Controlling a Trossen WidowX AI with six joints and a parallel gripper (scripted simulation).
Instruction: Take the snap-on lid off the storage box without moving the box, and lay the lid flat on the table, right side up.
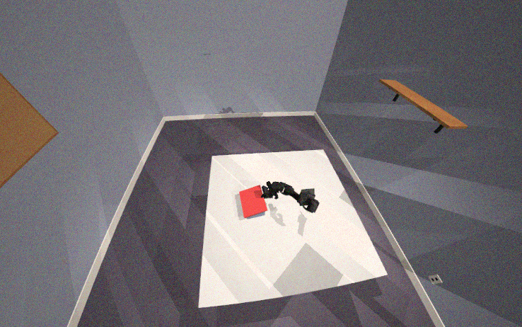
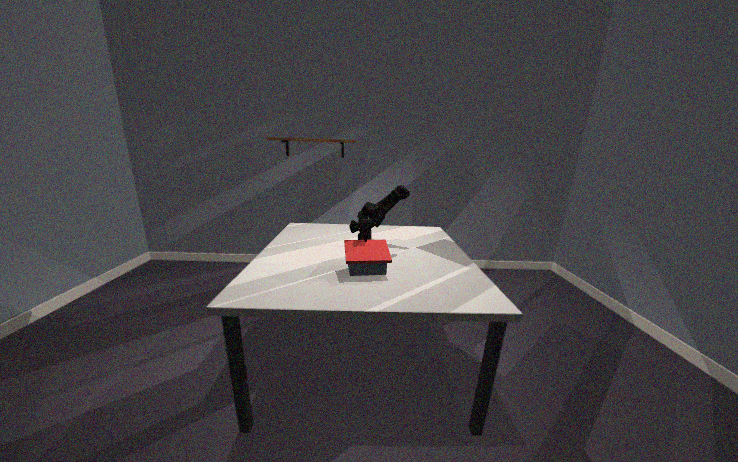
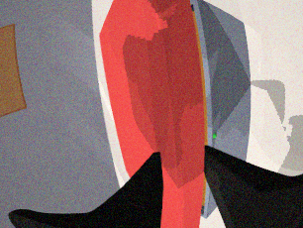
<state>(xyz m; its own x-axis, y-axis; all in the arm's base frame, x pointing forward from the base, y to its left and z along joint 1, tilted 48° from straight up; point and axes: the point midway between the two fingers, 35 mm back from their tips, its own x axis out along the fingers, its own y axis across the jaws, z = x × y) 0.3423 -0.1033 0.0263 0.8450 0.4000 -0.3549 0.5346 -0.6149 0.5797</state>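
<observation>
Right now the red lid is 80 mm ahead of my gripper tip and 20 mm below it. From my gripper tip the other things lie so: storage box 70 mm ahead, 80 mm below.
</observation>
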